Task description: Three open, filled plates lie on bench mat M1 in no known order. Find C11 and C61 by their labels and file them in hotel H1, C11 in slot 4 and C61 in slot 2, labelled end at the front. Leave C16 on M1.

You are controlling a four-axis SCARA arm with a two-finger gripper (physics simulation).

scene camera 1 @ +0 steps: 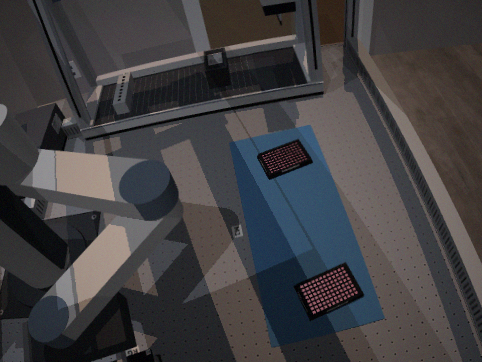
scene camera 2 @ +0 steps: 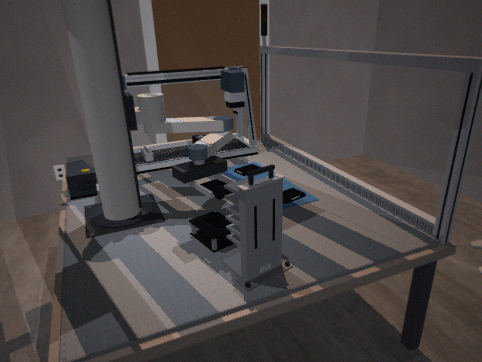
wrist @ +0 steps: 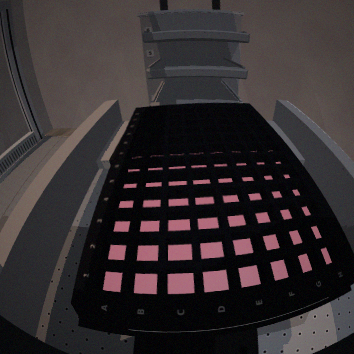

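Where they show: gripper, between the fingertips: (scene camera 2: 226, 190) (wrist: 198, 108); arm's base, origin of its link: (scene camera 1: 50, 265) (scene camera 2: 123, 216).
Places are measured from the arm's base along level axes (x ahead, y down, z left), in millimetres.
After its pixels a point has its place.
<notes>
My gripper (scene camera 2: 215, 187) (wrist: 198, 108) @(z -433, x 314, y -230 mm) is shut on a black, open plate (scene camera 2: 212, 189) @(z -401, x 277, y -228 mm) (wrist: 180, 225) @(z -354, x 304, y -223 mm) with pink wells, held level by its long sides. The plate's far end points at hotel H1 (scene camera 2: 261, 225) @(z -631, x 346, y -191 mm) (wrist: 195, 24) @(z -600, x 346, y -298 mm), beside its upper shelves in scene camera 2; whether it overlaps a slot is hard to tell. Slot marks 5 and 6 show in the wrist view; lower slots are hidden behind the plate. Two more filled plates lie on blue mat M1 (scene camera 1: 280, 235) (scene camera 2: 309, 201) @(z -270, x 759, y -17 mm): one at the far end (scene camera 1: 285, 159) @(z 197, x 678, y -28 mm) (scene camera 2: 247, 170) @(z 182, x 661, y -29 mm), one at the near end (scene camera 1: 329, 291) @(z -181, x 707, y -29 mm) (scene camera 2: 294, 195) @(z -200, x 721, y -29 mm). No plate label is legible.
A low black stand (scene camera 2: 212, 227) @(z -381, x 274, y -73 mm) stands beside the hotel's open side, below the held plate. A gantry frame (scene camera 1: 205, 116) (scene camera 2: 175, 76) stands at the back. The arm's column (scene camera 2: 102, 125) @(z -73, x -20, y -412 mm) is at the left, and a rail with panels (scene camera 2: 370, 57) @(z -273, x 1004, y -602 mm) runs along the right.
</notes>
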